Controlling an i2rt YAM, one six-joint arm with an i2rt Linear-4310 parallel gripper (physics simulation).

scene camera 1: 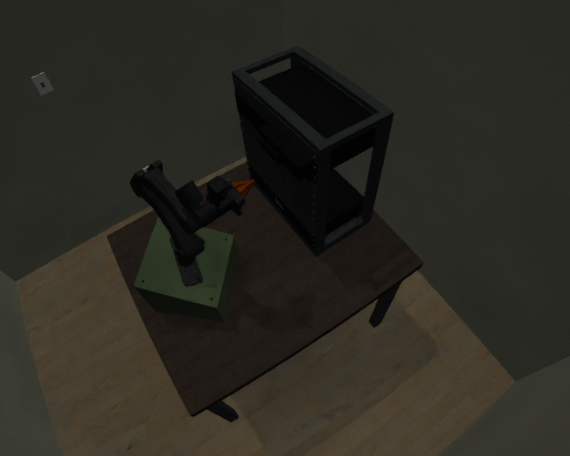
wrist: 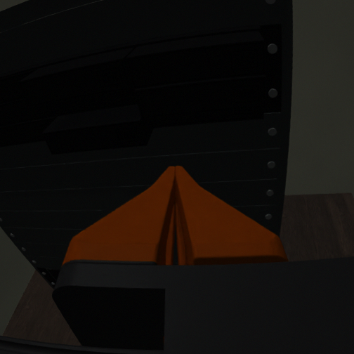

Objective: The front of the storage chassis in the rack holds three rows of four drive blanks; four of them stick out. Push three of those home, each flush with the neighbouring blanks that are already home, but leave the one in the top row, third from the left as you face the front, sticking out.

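Where they show: gripper, fingertip midpoint: (scene camera 1: 254, 181); arm's base, origin of the base link: (scene camera 1: 185, 259).
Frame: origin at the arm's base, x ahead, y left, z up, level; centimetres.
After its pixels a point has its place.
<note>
The storage chassis (wrist: 200, 100) is a very dark band across the rack front, its rows of blanks hard to separate. In the wrist view one drive blank (wrist: 97, 132) plainly sticks out at the chassis's lower edge, left of the fingertips. Faint upper faces show higher up, but how far those blanks stand out is too dark to tell. In the scene view, dark shapes jut from the rack front. My gripper (scene camera 1: 254, 181) @(x 28.9, y -5.0, z 32.2 cm) (wrist: 174, 177) is shut and empty, its orange fingertips together. It is in front of the rack, below the chassis in the wrist view; contact is not visible.
The rack (scene camera 1: 355, 127) @(x 61.0, y -7.4, z 41.9 cm) (wrist: 282, 165) has grey posts and plain panels below the chassis. It stands on the dark table (scene camera 1: 280, 295) @(x 27.4, y -19.7, z -18.4 cm) (wrist: 320, 225). The arm is mounted on a green box (scene camera 1: 165, 270) @(x -8.1, y -2.1, z 1.8 cm) at the table's left side.
</note>
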